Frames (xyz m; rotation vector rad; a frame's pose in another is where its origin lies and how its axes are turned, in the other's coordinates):
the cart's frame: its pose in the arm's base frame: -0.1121 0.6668 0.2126 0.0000 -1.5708 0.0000
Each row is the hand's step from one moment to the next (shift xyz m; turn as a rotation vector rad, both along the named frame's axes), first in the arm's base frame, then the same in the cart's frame.
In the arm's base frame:
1: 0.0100 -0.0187 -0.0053 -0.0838 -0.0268 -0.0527
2: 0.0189 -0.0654 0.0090 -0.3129 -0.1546 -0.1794
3: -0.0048 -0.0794 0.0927 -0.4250 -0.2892 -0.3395
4: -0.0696 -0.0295 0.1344 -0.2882 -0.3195 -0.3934
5: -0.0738 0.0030 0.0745 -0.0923 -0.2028 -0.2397
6: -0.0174 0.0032 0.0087 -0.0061 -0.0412 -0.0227
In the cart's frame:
1: -0.0053 -0.0187 -0.0100 -0.0527 -0.0268 0.0838
2: 0.0090 -0.0654 -0.0189 -0.1794 -0.1546 0.3129
3: 0.0927 -0.0794 0.0048 -0.3395 -0.2892 0.4250
4: 0.1344 -0.0295 0.0696 -0.3934 -0.3195 0.2882
5: 0.0745 0.0030 0.0738 -0.2397 -0.2028 0.0923
6: 0.0087 0.0032 0.0174 -0.0227 -0.0412 0.0061

